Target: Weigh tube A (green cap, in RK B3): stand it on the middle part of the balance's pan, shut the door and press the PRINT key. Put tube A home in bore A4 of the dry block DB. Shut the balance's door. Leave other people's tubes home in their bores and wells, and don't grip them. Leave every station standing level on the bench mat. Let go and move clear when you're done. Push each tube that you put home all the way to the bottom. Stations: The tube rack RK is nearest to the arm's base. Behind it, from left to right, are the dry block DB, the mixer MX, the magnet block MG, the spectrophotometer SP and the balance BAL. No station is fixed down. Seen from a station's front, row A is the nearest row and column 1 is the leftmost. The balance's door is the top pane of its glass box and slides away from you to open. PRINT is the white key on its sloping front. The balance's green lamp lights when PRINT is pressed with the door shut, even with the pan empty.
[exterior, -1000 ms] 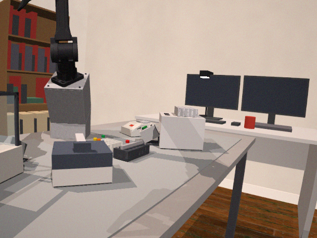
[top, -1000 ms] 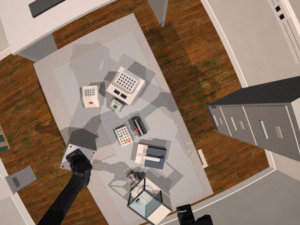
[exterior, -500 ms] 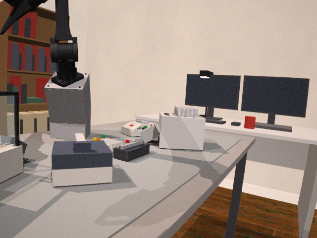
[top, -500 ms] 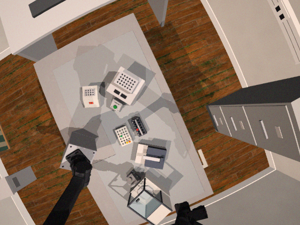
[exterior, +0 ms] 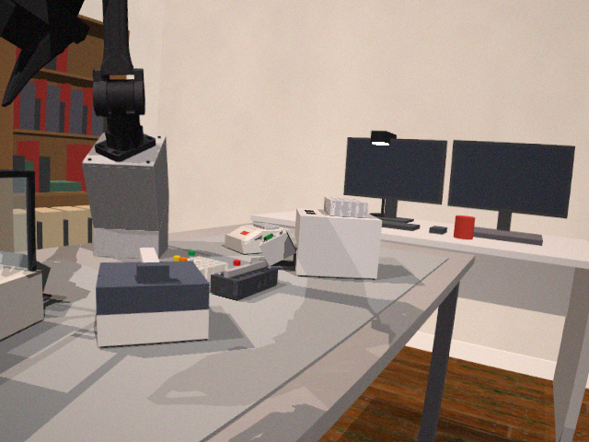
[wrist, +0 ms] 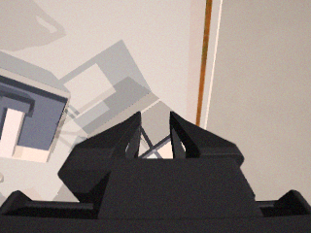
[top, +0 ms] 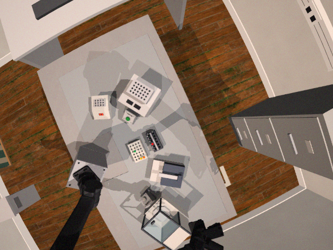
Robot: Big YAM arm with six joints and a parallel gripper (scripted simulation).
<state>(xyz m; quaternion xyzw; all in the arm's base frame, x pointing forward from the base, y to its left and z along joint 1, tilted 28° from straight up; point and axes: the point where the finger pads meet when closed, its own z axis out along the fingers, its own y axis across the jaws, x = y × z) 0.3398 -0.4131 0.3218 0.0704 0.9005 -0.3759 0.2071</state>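
The tinted glass pane lies 22 cm behind my hand, 7 cm to the left of it and 8 cm below it. Round my hand: spectrophotometer (4 cm behind, 25 cm to the left, 22 cm below); white print key (25 cm behind, 18 cm to the left, 22 cm below); pale pan (21 cm behind, 4 cm to the left, 21 cm below).
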